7 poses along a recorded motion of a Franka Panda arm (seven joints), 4.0 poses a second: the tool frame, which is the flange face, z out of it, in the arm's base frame.
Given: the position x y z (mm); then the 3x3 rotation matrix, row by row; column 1 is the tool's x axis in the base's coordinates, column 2 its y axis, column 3 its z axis. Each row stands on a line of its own.
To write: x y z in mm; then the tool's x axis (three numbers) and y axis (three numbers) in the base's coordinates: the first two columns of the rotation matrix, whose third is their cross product. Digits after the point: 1 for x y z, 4 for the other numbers.
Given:
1:
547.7 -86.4 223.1
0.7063 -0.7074 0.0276
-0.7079 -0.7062 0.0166
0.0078 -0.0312 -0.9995
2:
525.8 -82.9 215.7
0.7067 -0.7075 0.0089
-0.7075 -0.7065 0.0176
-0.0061 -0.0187 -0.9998
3:
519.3 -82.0 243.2
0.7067 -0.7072 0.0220
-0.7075 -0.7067 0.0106
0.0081 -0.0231 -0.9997
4:
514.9 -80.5 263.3
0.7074 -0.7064 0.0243
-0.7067 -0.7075 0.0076
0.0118 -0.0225 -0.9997
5:
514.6 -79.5 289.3
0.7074 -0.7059 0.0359
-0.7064 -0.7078 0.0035
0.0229 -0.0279 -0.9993
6:
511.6 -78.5 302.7
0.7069 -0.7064 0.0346
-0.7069 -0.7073 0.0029
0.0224 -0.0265 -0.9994
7:
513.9 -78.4 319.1
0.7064 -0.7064 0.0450
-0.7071 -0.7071 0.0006
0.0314 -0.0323 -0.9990
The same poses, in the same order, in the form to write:
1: 547.7 -86.4 223.1 0.7063 -0.7079 0.0078 -0.7074 -0.7062 -0.0312
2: 525.8 -82.9 215.7 0.7067 -0.7075 -0.0061 -0.7075 -0.7065 -0.0187
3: 519.3 -82.0 243.2 0.7067 -0.7075 0.0081 -0.7072 -0.7067 -0.0231
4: 514.9 -80.5 263.3 0.7074 -0.7067 0.0118 -0.7064 -0.7075 -0.0225
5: 514.6 -79.5 289.3 0.7074 -0.7064 0.0229 -0.7059 -0.7078 -0.0279
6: 511.6 -78.5 302.7 0.7069 -0.7069 0.0224 -0.7064 -0.7073 -0.0265
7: 513.9 -78.4 319.1 0.7064 -0.7071 0.0314 -0.7064 -0.7071 -0.0323
